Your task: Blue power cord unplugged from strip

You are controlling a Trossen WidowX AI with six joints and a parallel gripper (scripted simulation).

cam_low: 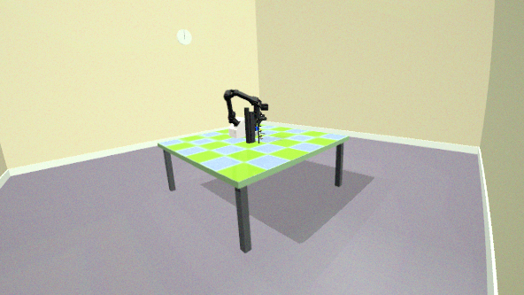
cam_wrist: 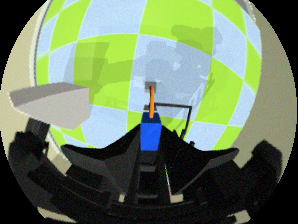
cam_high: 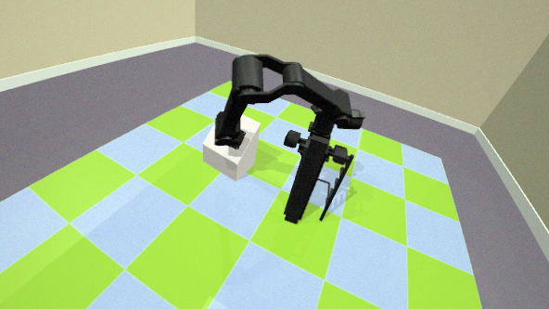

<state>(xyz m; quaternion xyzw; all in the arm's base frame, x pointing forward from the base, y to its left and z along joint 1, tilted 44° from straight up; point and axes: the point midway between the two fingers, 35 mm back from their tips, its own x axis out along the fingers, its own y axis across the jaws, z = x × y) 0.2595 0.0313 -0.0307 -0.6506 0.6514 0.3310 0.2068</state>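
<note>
Now: gripper tip 30 mm to the left of the blue plug and 10 mm short of it. Round my gripper tip: thin black frame: 100 mm ahead, 70 mm to the right, 20 mm above.
</note>
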